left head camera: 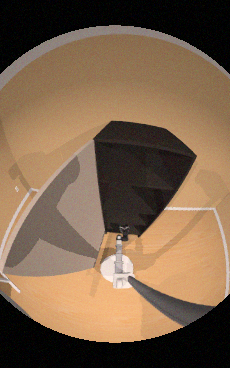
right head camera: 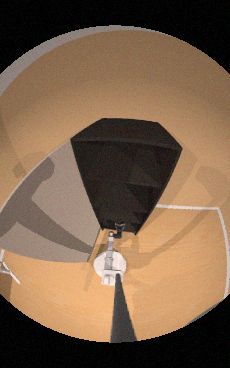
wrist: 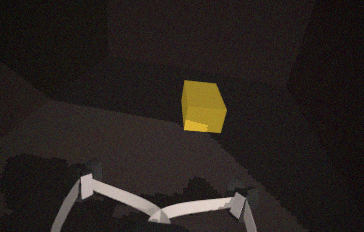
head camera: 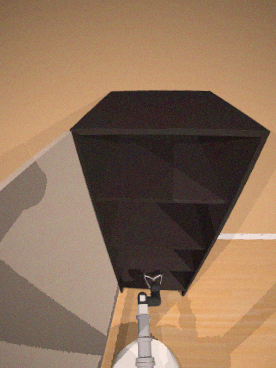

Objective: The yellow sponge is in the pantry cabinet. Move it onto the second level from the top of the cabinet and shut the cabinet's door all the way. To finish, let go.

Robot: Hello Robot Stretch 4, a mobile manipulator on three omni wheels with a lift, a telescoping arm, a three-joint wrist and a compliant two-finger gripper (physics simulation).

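Frame: origin at the robot's base, x ahead, y left, z up, level; metres.
Seen in the pictures: gripper, fingertip midpoint: [left head camera: 123, 224] [right head camera: 119, 221] [wrist: 164, 182] [head camera: 152, 271].
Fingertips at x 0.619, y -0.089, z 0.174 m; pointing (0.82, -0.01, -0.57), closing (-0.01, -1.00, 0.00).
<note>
Pixels of each thing's middle, then the offset from my fingertips to it. "pt": a spot on its surface instead.
- yellow sponge, body centre: [wrist: 201, 104] 0.198 m ahead, 0.049 m right, 0.011 m down
- black pantry cabinet, surface spot: [head camera: 165, 112] [right head camera: 126, 129] pt 0.024 m ahead, 0.009 m right, 1.199 m up
The yellow sponge [wrist: 204, 106] lies on a dark shelf surface inside the cabinet in the wrist view, ahead of the fingers and right of their middle. It does not show in the head views. My gripper [head camera: 153, 276] [left head camera: 124, 228] [right head camera: 119, 225] [wrist: 164, 182] is open and empty, at the low part of the cabinet's open front, apart from the sponge. The black pantry cabinet [head camera: 165, 112] [left head camera: 140, 132] [right head camera: 125, 129] stands upright with several levels. Its grey door [head camera: 55, 230] [left head camera: 80, 205] [right head camera: 62, 200] stands wide open on the left. The lower levels are dark and hard to make out.
The cabinet's side walls stand left and right of the gripper. The open door reaches out along the left of the arm [head camera: 144, 327] and the round white base [head camera: 162, 352]. A tan wall rises behind the cabinet, and white lines mark the wooden floor.
</note>
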